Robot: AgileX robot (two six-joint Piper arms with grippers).
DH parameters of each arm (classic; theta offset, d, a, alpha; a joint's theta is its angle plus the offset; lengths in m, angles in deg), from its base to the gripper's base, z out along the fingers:
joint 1: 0 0.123 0 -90
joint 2: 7.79 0 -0.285 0
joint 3: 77.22 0 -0.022 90
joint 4: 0 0.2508 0 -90
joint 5: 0 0 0.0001 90
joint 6: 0 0.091 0 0
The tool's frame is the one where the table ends.
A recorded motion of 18 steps. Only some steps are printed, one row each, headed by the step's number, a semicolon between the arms.
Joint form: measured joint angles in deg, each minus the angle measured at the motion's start. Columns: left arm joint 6, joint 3, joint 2, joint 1, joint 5, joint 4; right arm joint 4, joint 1, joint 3, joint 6, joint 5, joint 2.
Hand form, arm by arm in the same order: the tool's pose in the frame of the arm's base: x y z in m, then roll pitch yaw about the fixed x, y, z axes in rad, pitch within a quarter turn. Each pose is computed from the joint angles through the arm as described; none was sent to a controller.
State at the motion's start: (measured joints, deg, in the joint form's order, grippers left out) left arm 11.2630 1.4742 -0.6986 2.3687 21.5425 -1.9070; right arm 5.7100 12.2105 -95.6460 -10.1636 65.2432 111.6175
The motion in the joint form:
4: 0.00 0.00 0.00 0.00 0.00 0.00; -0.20 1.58 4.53 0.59 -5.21 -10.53
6: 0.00 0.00 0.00 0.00 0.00 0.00; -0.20 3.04 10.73 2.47 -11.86 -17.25
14: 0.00 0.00 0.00 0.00 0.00 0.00; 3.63 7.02 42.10 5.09 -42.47 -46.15
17: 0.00 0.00 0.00 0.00 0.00 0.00; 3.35 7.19 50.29 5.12 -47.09 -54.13
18: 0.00 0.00 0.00 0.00 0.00 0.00; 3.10 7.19 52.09 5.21 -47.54 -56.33
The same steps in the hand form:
4: 0.0525 0.0011 0.1714 2.6646 1.2292 2.6685; 0.3695 0.0985 0.3106 3.1145 0.4447 -2.7695
6: 0.0525 0.0011 0.1714 2.6646 1.2292 2.6685; 0.3456 0.1015 0.3273 3.1131 0.5675 -2.7846
14: 0.0525 0.0011 0.1714 2.6646 1.2292 2.6685; 0.2328 0.0873 0.3428 2.9705 1.0498 -2.9304
17: 0.0525 0.0011 0.1714 2.6646 1.2292 2.6685; 0.2010 0.0755 0.3339 2.9613 1.1259 -2.9481
18: 0.0525 0.0011 0.1714 2.6646 1.2292 2.6685; 0.1924 0.0723 0.3321 2.9634 1.1408 -2.9475

